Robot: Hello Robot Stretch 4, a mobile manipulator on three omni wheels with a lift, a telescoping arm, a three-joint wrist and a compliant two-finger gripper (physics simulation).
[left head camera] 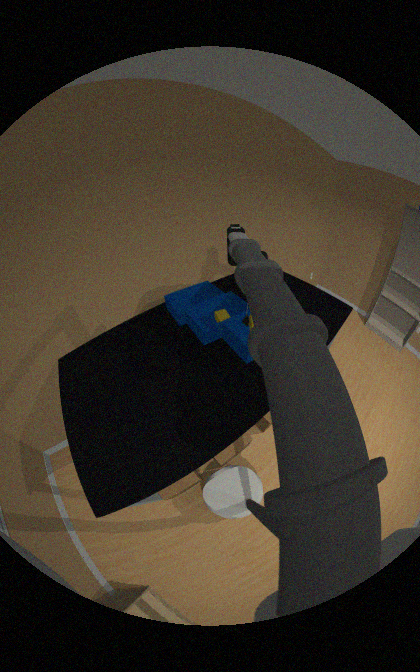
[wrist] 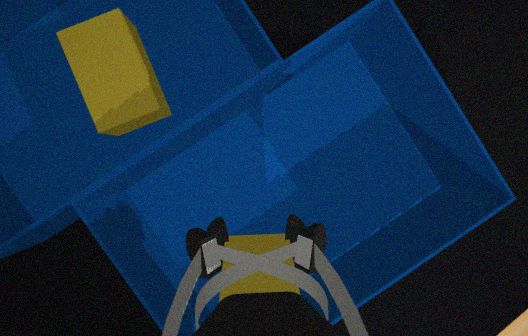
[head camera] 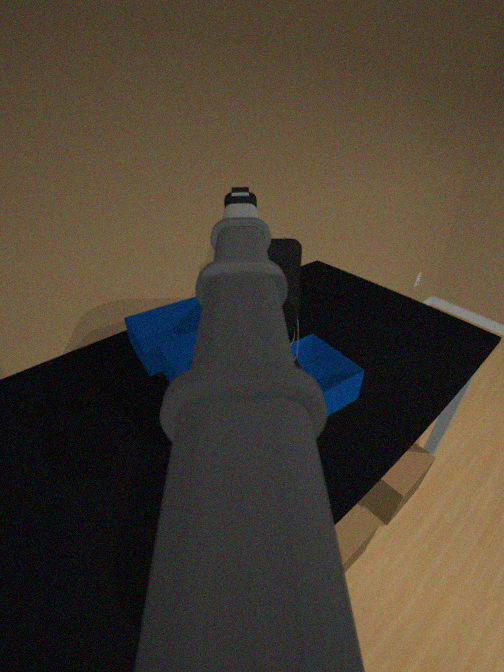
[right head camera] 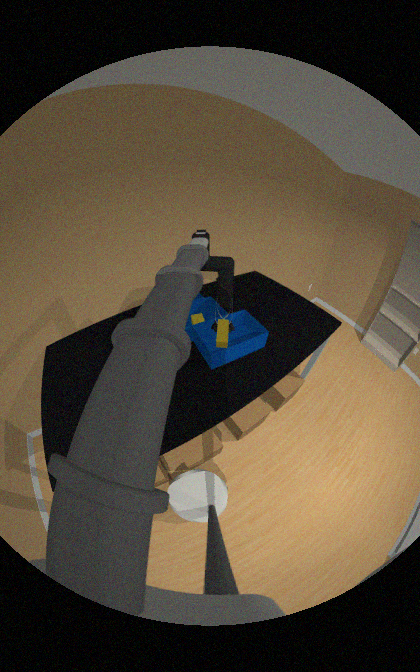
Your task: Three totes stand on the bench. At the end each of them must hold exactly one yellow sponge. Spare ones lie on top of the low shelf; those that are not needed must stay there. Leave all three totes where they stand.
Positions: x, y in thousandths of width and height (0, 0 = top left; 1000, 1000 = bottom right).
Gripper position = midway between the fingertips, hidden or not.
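Observation:
I see a black bench (head camera: 182, 682), (left head camera: 344, 600), (wrist: 895, 832), (right head camera: 480, 592). My gripper (wrist: 486, 698) is here, and so are a yellow sliver (wrist: 202, 162) and another yellow sliver (wrist: 490, 841). Then I find a blue item (head camera: 676, 565), a further blue item (head camera: 293, 490), and also a blue item (left head camera: 475, 472).

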